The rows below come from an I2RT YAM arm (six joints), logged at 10 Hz.
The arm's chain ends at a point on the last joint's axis. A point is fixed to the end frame.
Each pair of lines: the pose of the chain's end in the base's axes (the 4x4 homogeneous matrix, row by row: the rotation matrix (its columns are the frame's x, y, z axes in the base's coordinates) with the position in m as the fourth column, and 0 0 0 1 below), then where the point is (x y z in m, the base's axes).
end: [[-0.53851 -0.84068 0.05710 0.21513], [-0.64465 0.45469 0.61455 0.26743], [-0.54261 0.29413 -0.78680 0.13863], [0 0 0 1]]
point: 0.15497 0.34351 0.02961
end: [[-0.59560 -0.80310 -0.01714 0.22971], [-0.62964 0.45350 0.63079 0.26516], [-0.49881 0.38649 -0.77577 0.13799], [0 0 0 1]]
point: 0.15954 0.34392 0.03716
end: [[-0.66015 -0.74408 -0.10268 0.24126], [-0.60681 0.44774 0.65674 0.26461], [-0.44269 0.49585 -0.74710 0.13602], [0 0 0 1]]
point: 0.16044 0.34738 0.04708
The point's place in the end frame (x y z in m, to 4 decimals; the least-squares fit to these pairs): 0.0425 0.0531 0.1291
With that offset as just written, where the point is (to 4 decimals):
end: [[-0.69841 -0.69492 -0.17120 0.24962], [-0.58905 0.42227 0.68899 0.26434], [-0.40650 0.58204 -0.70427 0.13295], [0 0 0 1]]
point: 0.1609 0.3507 0.0557
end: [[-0.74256 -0.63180 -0.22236 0.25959], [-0.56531 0.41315 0.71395 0.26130], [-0.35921 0.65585 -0.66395 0.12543], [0 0 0 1]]
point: 0.1658 0.3514 0.0593
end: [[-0.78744 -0.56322 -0.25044 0.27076], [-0.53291 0.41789 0.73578 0.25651], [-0.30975 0.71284 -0.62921 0.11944], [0 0 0 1]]
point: 0.1751 0.3510 0.0629
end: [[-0.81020 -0.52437 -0.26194 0.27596], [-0.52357 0.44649 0.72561 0.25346], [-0.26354 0.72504 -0.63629 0.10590], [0 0 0 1]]
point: 0.1799 0.3486 0.0511
